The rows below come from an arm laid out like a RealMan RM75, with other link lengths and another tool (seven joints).
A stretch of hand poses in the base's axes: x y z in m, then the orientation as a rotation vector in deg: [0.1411, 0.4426, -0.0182, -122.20, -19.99, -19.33]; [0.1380, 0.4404, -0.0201, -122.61, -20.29, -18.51]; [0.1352, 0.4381, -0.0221, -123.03, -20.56, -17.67]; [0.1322, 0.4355, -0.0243, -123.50, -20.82, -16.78]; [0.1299, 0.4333, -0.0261, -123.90, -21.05, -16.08]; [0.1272, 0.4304, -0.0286, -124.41, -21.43, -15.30]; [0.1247, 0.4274, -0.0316, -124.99, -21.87, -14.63]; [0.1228, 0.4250, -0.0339, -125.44, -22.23, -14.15]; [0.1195, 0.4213, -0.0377, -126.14, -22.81, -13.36]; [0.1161, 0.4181, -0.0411, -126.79, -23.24, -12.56]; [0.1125, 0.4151, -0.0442, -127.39, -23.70, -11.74]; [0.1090, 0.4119, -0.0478, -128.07, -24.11, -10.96]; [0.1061, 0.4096, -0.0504, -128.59, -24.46, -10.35]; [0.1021, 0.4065, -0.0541, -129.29, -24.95, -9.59]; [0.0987, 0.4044, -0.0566, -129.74, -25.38, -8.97]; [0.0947, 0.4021, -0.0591, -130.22, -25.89, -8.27]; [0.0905, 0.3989, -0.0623, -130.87, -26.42, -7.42]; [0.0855, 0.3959, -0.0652, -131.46, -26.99, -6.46]
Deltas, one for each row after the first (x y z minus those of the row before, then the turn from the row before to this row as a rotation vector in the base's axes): [-0.0031, -0.0022, -0.0019, -0.48, 0.48, 0.44]; [-0.0028, -0.0023, -0.0020, -0.49, 0.50, 0.42]; [-0.0030, -0.0026, -0.0022, -0.54, 0.54, 0.42]; [-0.0023, -0.0022, -0.0018, -0.46, 0.41, 0.34]; [-0.0027, -0.0029, -0.0025, -0.60, 0.41, 0.45]; [-0.0025, -0.0030, -0.0030, -0.68, 0.30, 0.44]; [-0.0019, -0.0024, -0.0023, -0.53, 0.20, 0.34]; [-0.0033, -0.0037, -0.0038, -0.84, 0.33, 0.55]; [-0.0034, -0.0032, -0.0034, -0.76, 0.39, 0.45]; [-0.0036, -0.0030, -0.0031, -0.73, 0.39, 0.49]; [-0.0035, -0.0032, -0.0036, -0.80, 0.38, 0.42]; [-0.0029, -0.0023, -0.0026, -0.62, 0.28, 0.35]; [-0.0040, -0.0031, -0.0037, -0.83, 0.33, 0.46]; [-0.0034, -0.0021, -0.0025, -0.57, 0.26, 0.42]; [-0.0040, -0.0023, -0.0025, -0.62, 0.29, 0.49]; [-0.0042, -0.0032, -0.0032, -0.81, 0.37, 0.52]; [-0.0050, -0.0030, -0.0029, -0.78, 0.44, 0.59]
